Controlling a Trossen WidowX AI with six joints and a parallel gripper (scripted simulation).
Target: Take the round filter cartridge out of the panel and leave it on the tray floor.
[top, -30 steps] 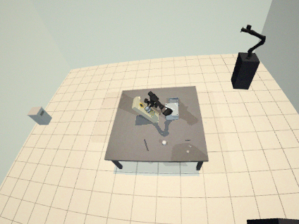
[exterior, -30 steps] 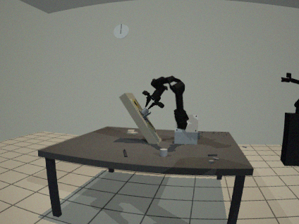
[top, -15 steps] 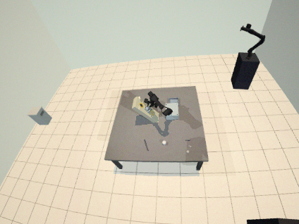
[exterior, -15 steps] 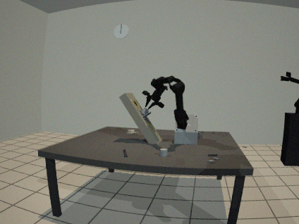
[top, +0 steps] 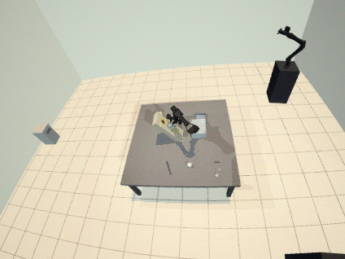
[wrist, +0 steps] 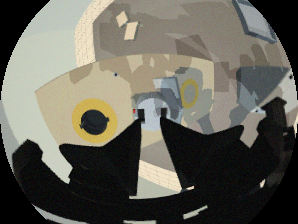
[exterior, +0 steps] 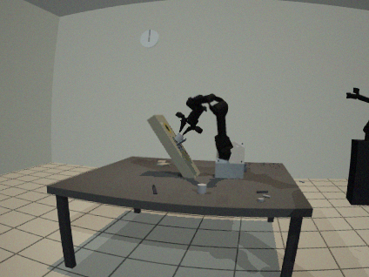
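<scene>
My gripper tip is now 20 mm above the round white filter cartridge and 10 mm short of it. Round my gripper tip: grey square tray: 320 mm to the right, 300 mm behind, 240 mm below.
</scene>
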